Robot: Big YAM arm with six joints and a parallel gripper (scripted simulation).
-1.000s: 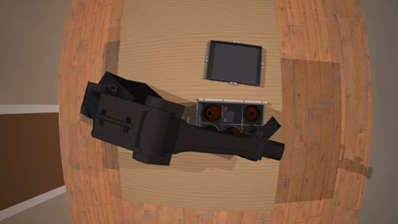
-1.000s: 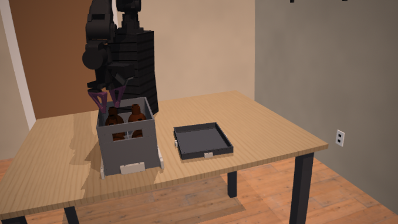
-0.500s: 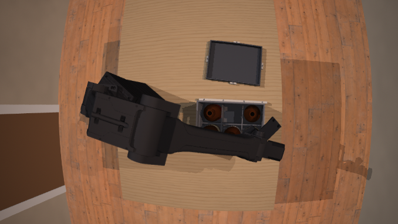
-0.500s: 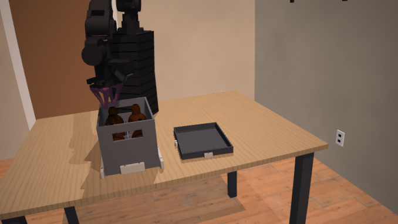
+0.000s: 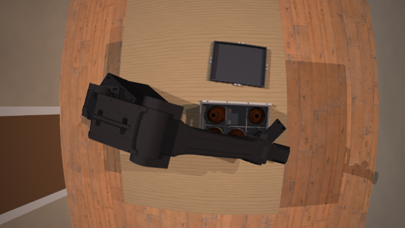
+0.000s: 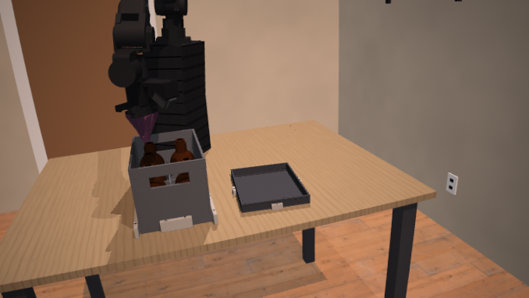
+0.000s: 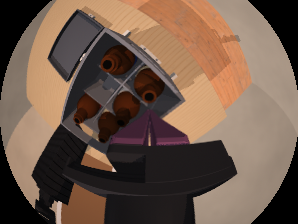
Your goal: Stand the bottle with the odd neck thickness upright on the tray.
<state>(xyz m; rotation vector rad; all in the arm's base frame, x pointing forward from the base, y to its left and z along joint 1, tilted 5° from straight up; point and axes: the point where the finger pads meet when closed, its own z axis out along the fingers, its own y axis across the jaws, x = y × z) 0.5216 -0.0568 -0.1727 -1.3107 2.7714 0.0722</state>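
The grey crate is 15 cm below my hand, 10 cm behind it and 3 cm to the left of it. Round my hand: dark tray (31 cm to the left, 22 cm below, 12 cm behind).
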